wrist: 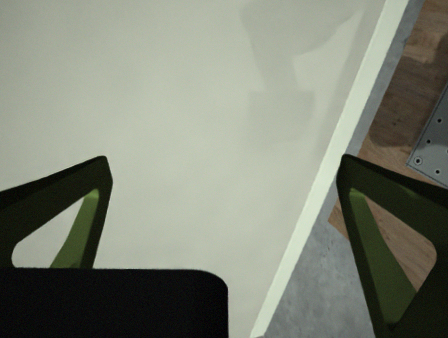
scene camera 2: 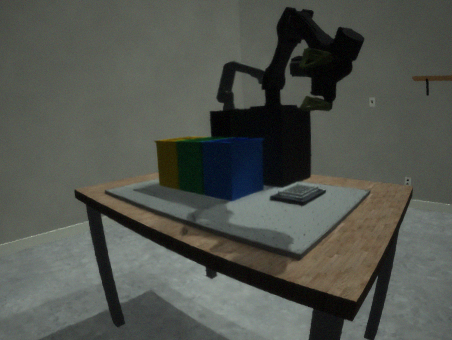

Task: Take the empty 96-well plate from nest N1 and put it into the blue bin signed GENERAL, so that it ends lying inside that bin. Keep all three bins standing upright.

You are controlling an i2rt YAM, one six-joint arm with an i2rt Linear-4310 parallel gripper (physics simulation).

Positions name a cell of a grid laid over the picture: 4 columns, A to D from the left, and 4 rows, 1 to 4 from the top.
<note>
In view: the gripper (scene camera 2: C2), a blue bin (scene camera 2: C2) and a green bin (scene camera 2: B2).
The gripper shows as well in the wrist view (wrist: C2). The wrist view misses the blue bin: it is out of frame. The wrist view misses the green bin: it is out of frame.
</note>
